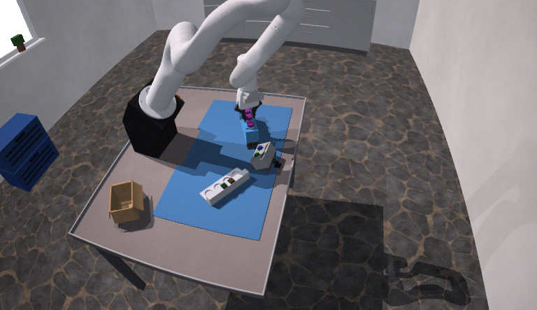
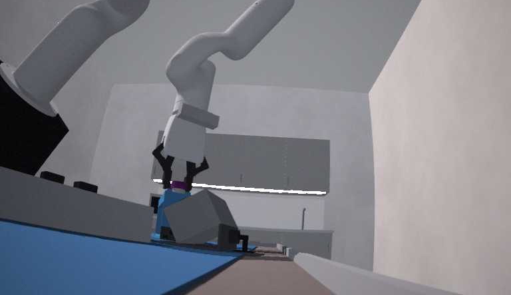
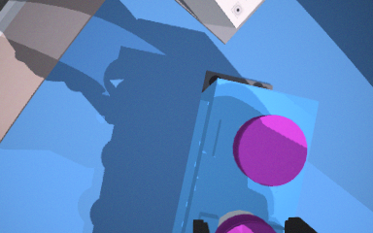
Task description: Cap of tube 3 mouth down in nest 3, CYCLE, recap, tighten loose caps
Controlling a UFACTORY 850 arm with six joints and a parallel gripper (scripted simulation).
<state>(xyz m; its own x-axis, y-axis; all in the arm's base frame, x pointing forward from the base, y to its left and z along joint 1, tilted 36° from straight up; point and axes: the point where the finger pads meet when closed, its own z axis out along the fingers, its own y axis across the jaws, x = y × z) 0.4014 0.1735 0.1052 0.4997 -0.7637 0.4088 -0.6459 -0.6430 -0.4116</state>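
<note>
Now: hand 10 mm above the magenta cap. From my hand the other things lie so: grey key housing: 110 mm ahead, 170 mm to the right, 80 mm below; then blue key: 90 mm ahead, 140 mm to the right, 60 mm below; then green key: 90 mm ahead, 190 mm to the right, 60 mm below.
</note>
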